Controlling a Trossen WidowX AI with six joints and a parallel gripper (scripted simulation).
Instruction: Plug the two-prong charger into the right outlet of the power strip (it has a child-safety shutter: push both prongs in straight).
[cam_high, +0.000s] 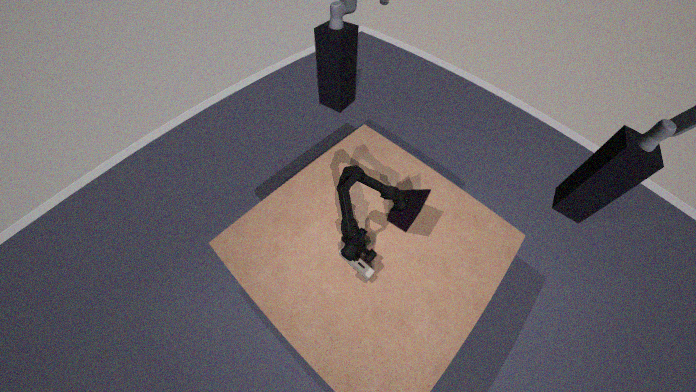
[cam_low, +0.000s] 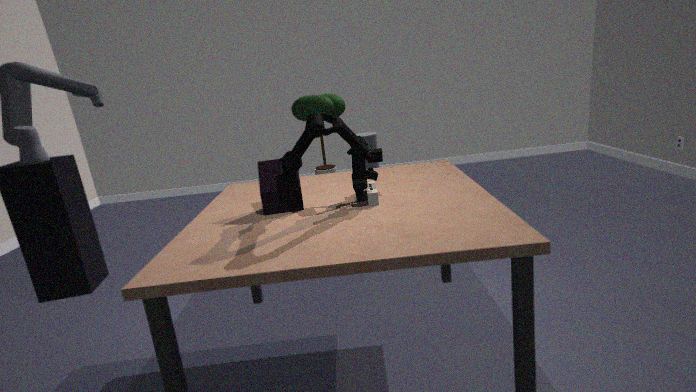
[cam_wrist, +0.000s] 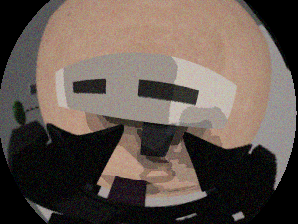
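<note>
Right now the dark two-prong charger is 2 cm ahead of my gripper tip and 1 cm above it.
</note>
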